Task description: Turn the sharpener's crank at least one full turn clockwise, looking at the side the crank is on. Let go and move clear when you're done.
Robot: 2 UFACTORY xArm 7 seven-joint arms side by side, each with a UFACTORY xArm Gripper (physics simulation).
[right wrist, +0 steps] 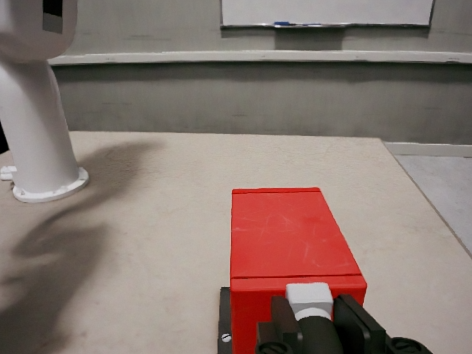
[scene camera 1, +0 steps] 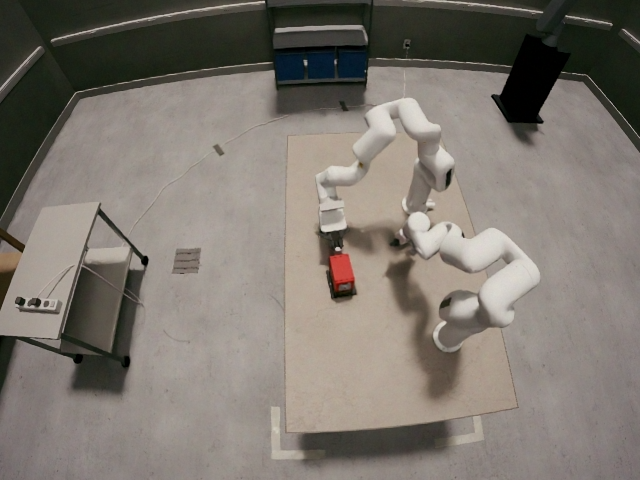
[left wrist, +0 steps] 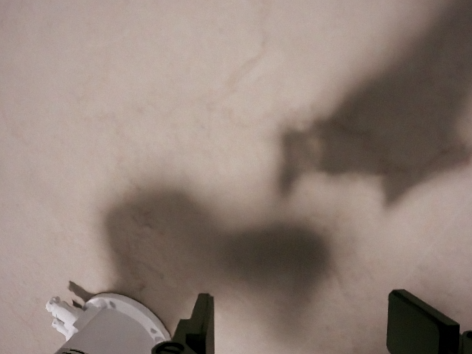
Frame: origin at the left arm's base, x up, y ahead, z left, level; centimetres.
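Seen in the pictures: left gripper, fingertip midpoint: (left wrist: 301, 322); right gripper, fingertip midpoint: (right wrist: 309, 326) (scene camera 1: 337, 249); left arm's base, origin of the base link: (right wrist: 53, 185) (scene camera 1: 448, 336); right arm's base, origin of the base link: (scene camera 1: 414, 205) (left wrist: 126, 335).
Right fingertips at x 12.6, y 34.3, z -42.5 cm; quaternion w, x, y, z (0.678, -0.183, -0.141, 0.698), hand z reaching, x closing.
Note:
Offsets run from my right fingertips to a thing's top centre. "pt": to the spot under its first point. Level surfaces: height alone.
The red sharpener {pt dx +0.2, dy +1.0, dz +9.4 cm} (scene camera 1: 341, 271) (right wrist: 287, 235) stands upright on a dark base on the beige table top. Its crank has a light grey arm (right wrist: 309, 296) at the end face nearest the right gripper, with a black handle {pt dx +1.5, dy -0.2, dz -1.8 cm} (right wrist: 320, 339) pointing toward the right wrist camera. My right gripper (scene camera 1: 337, 243) (right wrist: 309, 326) is shut on the black crank handle, one finger on each side of it. The lower part of the crank is hidden. My left gripper (scene camera 1: 396, 241) (left wrist: 301, 322) is open and empty, above the table, away from the sharpener.
The beige table top {dx -12.6 cm} (scene camera 1: 330, 387) (left wrist: 175, 75) (right wrist: 175, 210) carries both arm bases (scene camera 1: 447, 338) (scene camera 1: 413, 204). A grey cart (scene camera 1: 51, 242) stands at the left of the scene view, and a shelf unit with blue bins (scene camera 1: 320, 36) stands at the back wall.

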